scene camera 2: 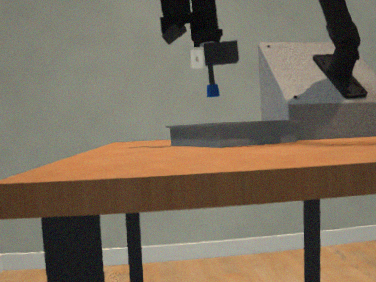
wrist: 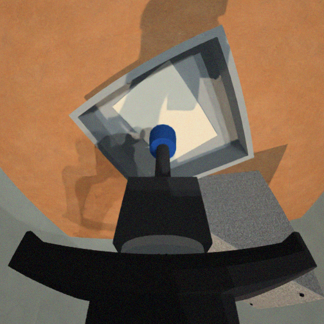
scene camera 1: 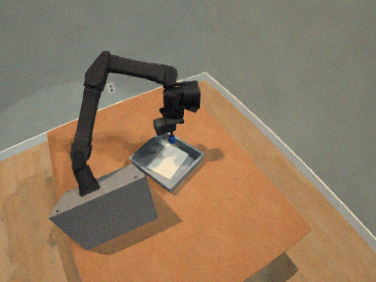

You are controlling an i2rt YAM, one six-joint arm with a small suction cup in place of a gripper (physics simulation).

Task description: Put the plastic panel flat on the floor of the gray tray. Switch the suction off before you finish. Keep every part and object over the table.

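Places are measured from the arm's base along level axes (x ahead, y left, z up), in millimetres.
Where they show: hand at its tool point: [scene camera 2: 213,96] [scene camera 1: 171,141]; arm's base at its link origin: [scene camera 2: 338,76] [scene camera 1: 89,187].
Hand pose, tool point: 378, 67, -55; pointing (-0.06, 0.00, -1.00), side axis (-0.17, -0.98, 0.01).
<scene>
Each offset is from my tool point to the top centre of the thing, as dx, dy, dz. Level surfaces: height alone.
The plastic panel @(-30, -5, -105) [scene camera 1: 167,166] [wrist: 195,125], a thin cream-white square, lies flat on the floor of the gray tray @(-39, -8, -64) [scene camera 1: 171,189] [scene camera 2: 220,134] [wrist: 235,90], inside its walls and turned relative to them. The tray's walls hide the panel in scene camera 2. My gripper, a suction cup with a blue tip [scene camera 1: 171,139] [scene camera 2: 213,91] [wrist: 163,140], is open with nothing on it. It hangs clearly above the tray, apart from the panel. In the wrist view the cup covers a little of the panel.
The gray wedge-shaped base block [scene camera 1: 110,212] [scene camera 2: 280,90] [wrist: 240,205] that carries the arm stands beside the tray. The orange-brown table top @(dz -114) [scene camera 1: 230,215] [scene camera 2: 110,162] [wrist: 40,75] carries both. The arm's shadow falls across the tray and the table.
</scene>
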